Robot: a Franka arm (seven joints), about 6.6 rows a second.
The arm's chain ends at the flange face. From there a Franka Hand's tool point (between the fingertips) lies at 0.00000 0.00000 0.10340 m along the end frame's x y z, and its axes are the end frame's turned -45 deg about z.
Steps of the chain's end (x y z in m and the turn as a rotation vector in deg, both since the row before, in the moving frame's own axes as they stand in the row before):
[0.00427 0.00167 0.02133 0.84 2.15 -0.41]
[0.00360 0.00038 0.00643 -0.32 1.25 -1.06]
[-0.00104 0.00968 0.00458 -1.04 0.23 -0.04]
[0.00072 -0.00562 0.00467 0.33 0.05 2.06]
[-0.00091 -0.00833 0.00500 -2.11 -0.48 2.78]
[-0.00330 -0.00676 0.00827 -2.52 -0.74 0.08]
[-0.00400 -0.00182 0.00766 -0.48 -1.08 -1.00]
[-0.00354 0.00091 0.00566 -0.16 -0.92 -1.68]
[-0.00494 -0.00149 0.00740 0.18 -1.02 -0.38]
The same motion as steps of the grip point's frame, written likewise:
[0.00566 0.00586 0.02125 -0.93 2.11 -0.41]
[0.00348 0.00481 0.00640 -1.11 0.66 -1.06]
[-0.00861 0.00773 0.00456 -0.90 -0.57 -0.04]
[0.00497 -0.00381 0.00467 0.20 0.27 2.06]
[0.00189 -0.00454 0.00493 -1.15 -1.83 2.78]
[-0.00171 -0.00485 0.00816 -1.26 -2.31 0.08]
[-0.00354 -0.00486 0.00764 0.42 -1.10 -1.00]
[-0.00454 -0.00281 0.00565 0.54 -0.76 -1.68]
[-0.00352 -0.00607 0.00738 0.85 -0.59 -0.38]

